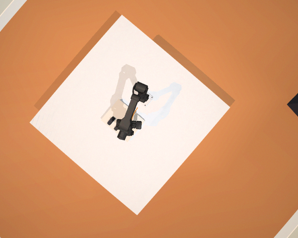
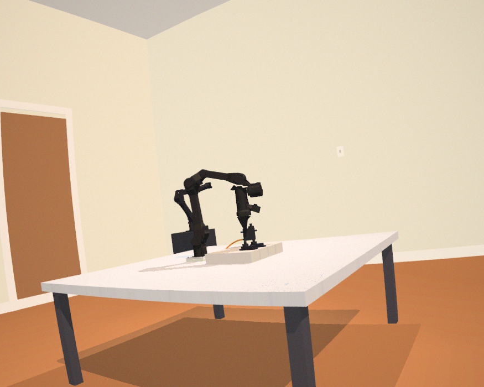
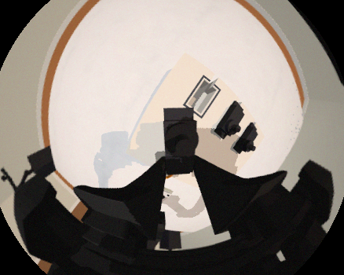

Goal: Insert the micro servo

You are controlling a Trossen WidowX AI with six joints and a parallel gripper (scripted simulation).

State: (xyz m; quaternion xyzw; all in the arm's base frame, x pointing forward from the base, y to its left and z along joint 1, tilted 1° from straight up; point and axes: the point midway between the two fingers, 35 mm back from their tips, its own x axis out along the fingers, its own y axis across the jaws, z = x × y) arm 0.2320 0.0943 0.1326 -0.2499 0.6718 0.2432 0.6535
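My gripper tip is now 70 mm to the left of the cream deck and 100 mm above it.
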